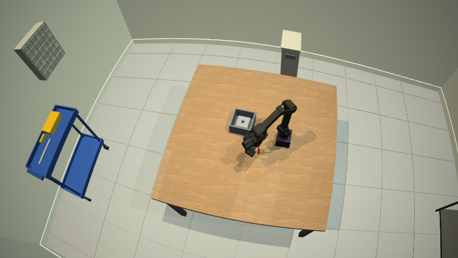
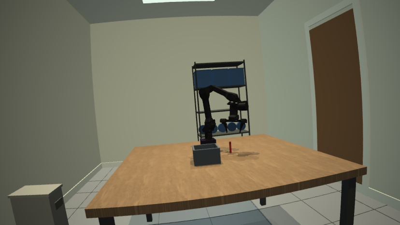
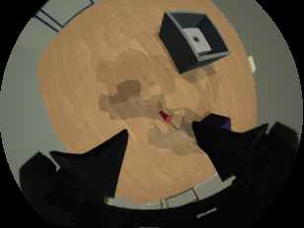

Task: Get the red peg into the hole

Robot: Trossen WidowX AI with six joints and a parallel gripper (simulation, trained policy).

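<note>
The red peg lies 20 mm behind my gripper tip, 20 mm to the right of it and 100 mm below it. Also, from my gripper tip: pale plate: 110 mm ahead, 240 mm to the right, 100 mm below; then grey box: 110 mm ahead, 240 mm to the right, 120 mm below.
</note>
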